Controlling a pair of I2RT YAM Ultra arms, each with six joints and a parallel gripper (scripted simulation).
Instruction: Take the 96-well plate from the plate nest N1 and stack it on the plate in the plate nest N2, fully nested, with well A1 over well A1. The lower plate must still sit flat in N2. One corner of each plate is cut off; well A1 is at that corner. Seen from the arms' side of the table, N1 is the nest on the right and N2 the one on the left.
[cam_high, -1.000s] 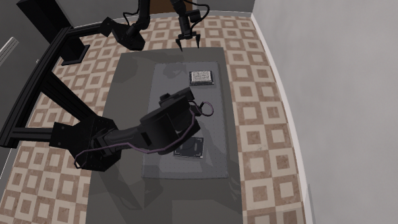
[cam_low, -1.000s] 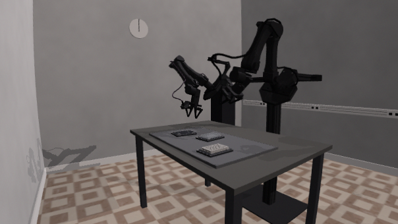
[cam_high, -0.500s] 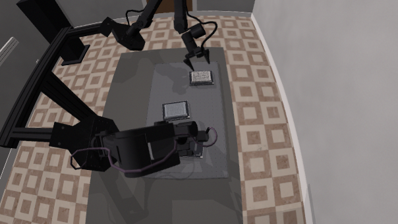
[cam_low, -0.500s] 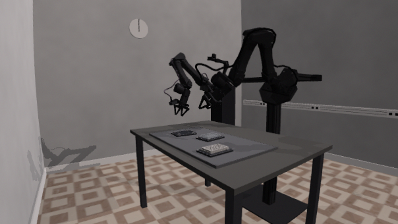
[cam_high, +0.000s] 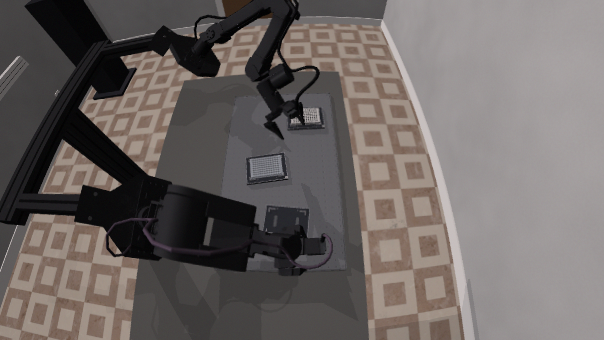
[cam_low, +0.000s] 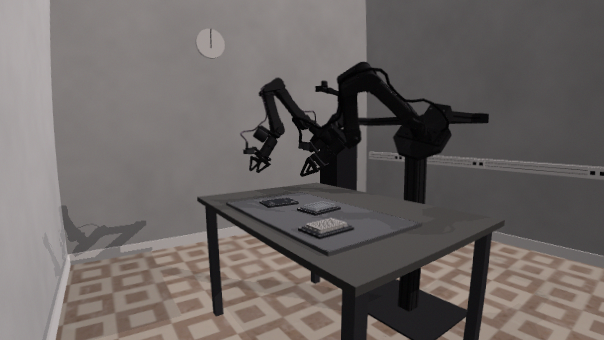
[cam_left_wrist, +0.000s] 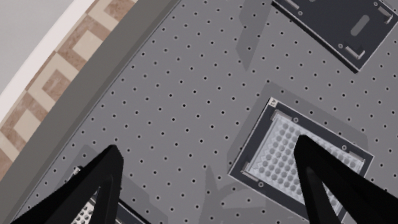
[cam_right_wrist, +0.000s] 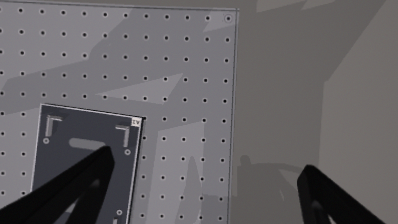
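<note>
My left hand is 110 mm past the clear 96-well plate, 50 mm to the left of it and 170 mm above it. Round my left hand: black plate nest (110 mm behind, 50 mm to the right, 180 mm below).
</note>
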